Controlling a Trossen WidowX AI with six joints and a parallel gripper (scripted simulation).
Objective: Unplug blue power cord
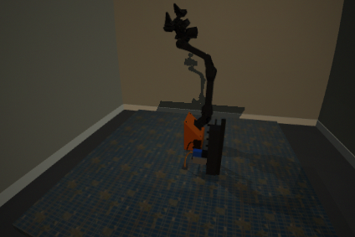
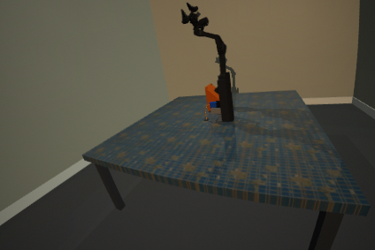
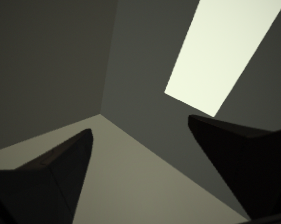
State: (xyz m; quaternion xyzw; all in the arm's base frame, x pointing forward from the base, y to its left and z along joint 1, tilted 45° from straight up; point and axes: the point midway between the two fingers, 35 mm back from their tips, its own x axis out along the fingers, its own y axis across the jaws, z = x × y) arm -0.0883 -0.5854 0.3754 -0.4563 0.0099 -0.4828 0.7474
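Right now the blue plug is 270 mm ahead of my gripper tip, 200 mm to the left of it and 720 mm below it.
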